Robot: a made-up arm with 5 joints. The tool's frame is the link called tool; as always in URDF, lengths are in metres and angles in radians.
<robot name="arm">
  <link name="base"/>
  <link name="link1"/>
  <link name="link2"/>
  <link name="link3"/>
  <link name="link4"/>
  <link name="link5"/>
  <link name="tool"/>
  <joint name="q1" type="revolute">
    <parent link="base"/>
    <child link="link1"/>
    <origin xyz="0 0 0.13"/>
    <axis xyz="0 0 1"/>
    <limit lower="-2.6" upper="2.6" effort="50" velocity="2.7"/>
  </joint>
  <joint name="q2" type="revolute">
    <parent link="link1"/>
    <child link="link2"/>
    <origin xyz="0 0.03 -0.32" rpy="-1.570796 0 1.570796"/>
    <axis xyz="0 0 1"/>
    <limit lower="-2.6" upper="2.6" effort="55" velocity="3.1"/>
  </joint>
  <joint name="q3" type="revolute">
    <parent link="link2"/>
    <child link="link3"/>
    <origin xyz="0.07 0.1 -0.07" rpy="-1.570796 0 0"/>
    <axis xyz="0 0 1"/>
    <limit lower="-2.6" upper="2.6" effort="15" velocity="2.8"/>
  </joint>
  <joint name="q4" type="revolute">
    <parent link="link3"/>
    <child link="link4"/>
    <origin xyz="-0.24 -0.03 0.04" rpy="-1.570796 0 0"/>
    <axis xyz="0 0 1"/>
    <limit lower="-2.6" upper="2.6" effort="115" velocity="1.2"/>
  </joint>
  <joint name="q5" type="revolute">
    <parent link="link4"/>
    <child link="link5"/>
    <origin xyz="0.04 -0.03 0.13" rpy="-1.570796 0 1.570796"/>
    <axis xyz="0 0 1"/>
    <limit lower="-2.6" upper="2.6" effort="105" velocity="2.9"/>
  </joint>
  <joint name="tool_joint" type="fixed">
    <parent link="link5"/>
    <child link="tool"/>
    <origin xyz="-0.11 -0.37 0.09" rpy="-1.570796 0 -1.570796"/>
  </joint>
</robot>
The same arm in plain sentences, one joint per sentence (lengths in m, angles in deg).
The arm has five revolute joints in a row. What follows holds with every joint at zero, and every direction is one of the base frame's.
Joint 1 is mounted 0.13 m along +z from the base frame's origin and turns about +z, from -148.97 to 148.97 deg.
Joint 2 is mounted 0.03 m along +y and 0.32 m along -z from joint 1 and turns about -x, from -148.97 to 148.97 deg.
Joint 3 is mounted 0.07 m along +x and 0.07 m along +y and 0.1 m along -z from joint 2 and turns about -z, from -148.97 to 148.97 deg.
Joint 4 is mounted 0.03 m along -x and 0.24 m along -y and 0.04 m along -z from joint 3 and turns about +x, from -148.97 to 148.97 deg.
Joint 5 is mounted 0.13 m along +x and 0.04 m along +y and 0.03 m along -z from joint 4 and turns about -y, from -148.97 to 148.97 deg.
The tool frame, which is the frame that the pose is given for, is mounted 0.37 m along +x and 0.09 m along -y and 0.11 m along -z from joint 5; its axes are the base frame's turned by roll 0, pitch 0 and yaw 0 deg (as in URDF: about the fixed x, then y, then z).

